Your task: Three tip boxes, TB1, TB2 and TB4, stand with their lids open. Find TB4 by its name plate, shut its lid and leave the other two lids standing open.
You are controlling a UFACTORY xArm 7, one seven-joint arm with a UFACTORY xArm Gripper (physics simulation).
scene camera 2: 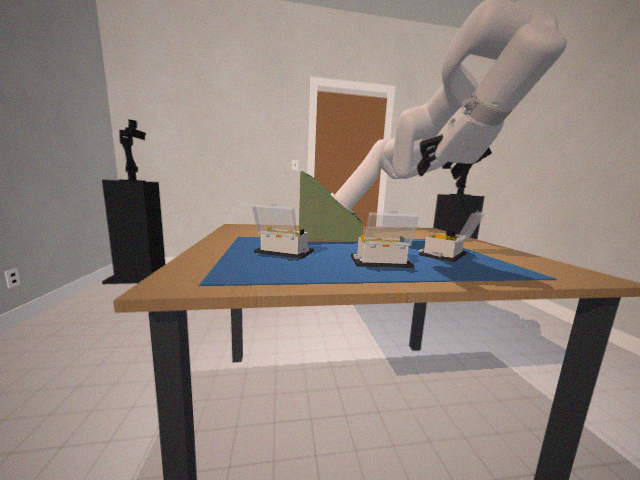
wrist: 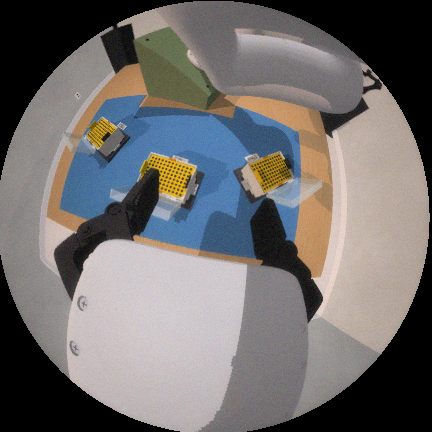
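Where they show: gripper, fingertip midpoint: (scene camera 2: pixel 436 173) (wrist: pixel 209 195); arm's base, origin of the base link: (scene camera 2: pixel 341 203).
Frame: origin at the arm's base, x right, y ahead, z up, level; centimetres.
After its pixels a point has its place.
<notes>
Three white tip boxes with yellow tip racks stand on the blue mat, their clear lids open. The right box (scene camera 2: pixel 442 248) {z -10.5, x -23.0, y 39.0 cm} (wrist: pixel 270 170) has its lid (scene camera 2: pixel 470 224) {z -2.1, x -27.1, y 44.1 cm} (wrist: pixel 297 192) {z -2.9, x -31.7, y 40.2 cm} tilted out to the right; its small name plate (wrist: pixel 251 158) {z -13.4, x -22.7, y 29.7 cm} is blurred but seems to read TB4. The middle box (scene camera 2: pixel 383 252) {z -9.9, x -0.4, y 46.2 cm} (wrist: pixel 175 175) has its lid (scene camera 2: pixel 401 223) {z -1.4, x -2.4, y 50.6 cm} on the near side, partly behind a finger in the wrist view. The left box (scene camera 2: pixel 281 243) {z -10.1, x 26.4, y 34.7 cm} (wrist: pixel 103 134) has its lid (scene camera 2: pixel 275 219) {z -2.6, x 28.2, y 37.9 cm} (wrist: pixel 77 143) {z -4.1, x 29.1, y 36.6 cm} open. My gripper (scene camera 2: pixel 439 167) {z 11.0, x -11.2, y 48.9 cm} (wrist: pixel 209 195) {z 11.0, x -11.2, y 48.9 cm} is open and empty, high above the boxes.
The blue mat (scene camera 2: pixel 320 271) {z -13.6, x 17.3, y 50.2 cm} (wrist: pixel 95 192) {z -13.6, x 22.4, y 48.8 cm} lies on the wooden table (scene camera 2: pixel 330 296) {z -14.3, x 17.5, y 63.2 cm} (wrist: pixel 315 240) {z -13.9, x -53.6, y 50.0 cm}. A green wedge-shaped base (scene camera 2: pixel 325 219) {z -5.7, x 8.8, y 10.7 cm} (wrist: pixel 172 72) {z -0.9, x 6.3, y 11.3 cm} stands at the table's back. Black pedestals (scene camera 2: pixel 135 229) (wrist: pixel 119 49) stand beyond the table on both sides.
</notes>
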